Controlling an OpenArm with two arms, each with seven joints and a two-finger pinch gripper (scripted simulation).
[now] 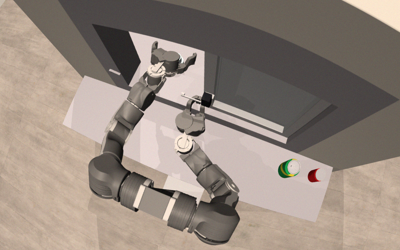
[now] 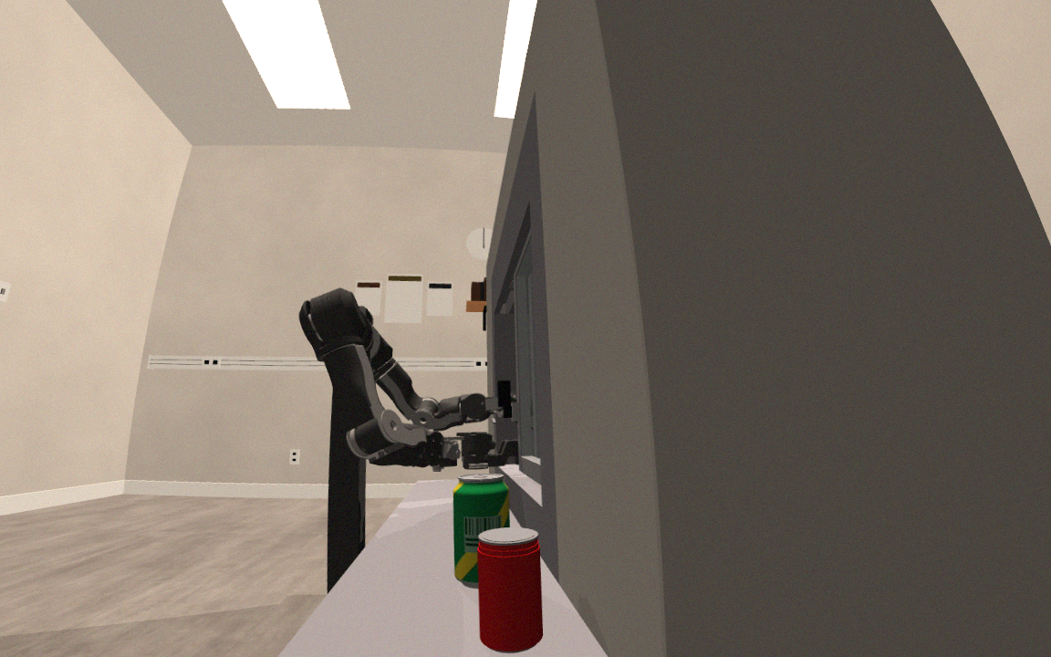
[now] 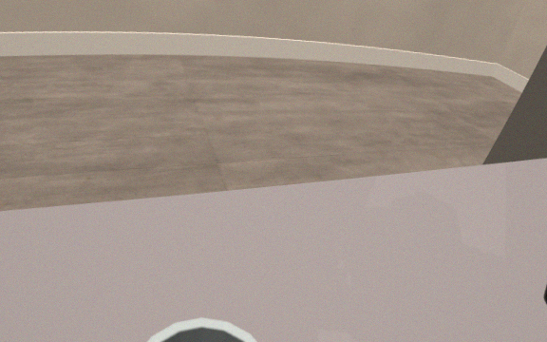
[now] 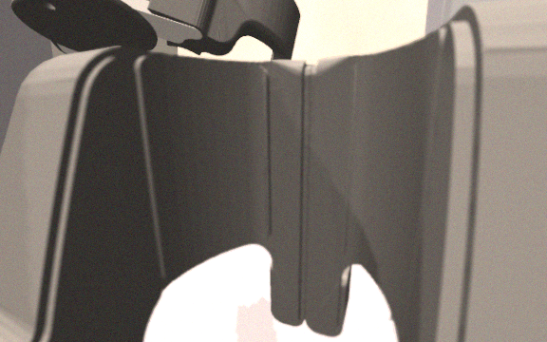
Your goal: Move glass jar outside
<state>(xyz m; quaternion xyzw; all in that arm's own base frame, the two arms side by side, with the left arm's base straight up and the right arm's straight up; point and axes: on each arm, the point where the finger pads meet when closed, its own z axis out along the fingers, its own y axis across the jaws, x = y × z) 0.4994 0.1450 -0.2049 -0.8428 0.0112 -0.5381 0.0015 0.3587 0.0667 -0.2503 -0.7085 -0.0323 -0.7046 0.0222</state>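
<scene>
My left hand is 17 cm past the black handle, 14 cm to the left of it and 6 cm below it. Also, from my left hand: sill: 18 cm to the right, 13 cm below, 11 cm behind; then upright: 18 cm to the right, 13 cm above, 8 cm behind; then glass jar: 12 cm below, 1 cm to the left.
</scene>
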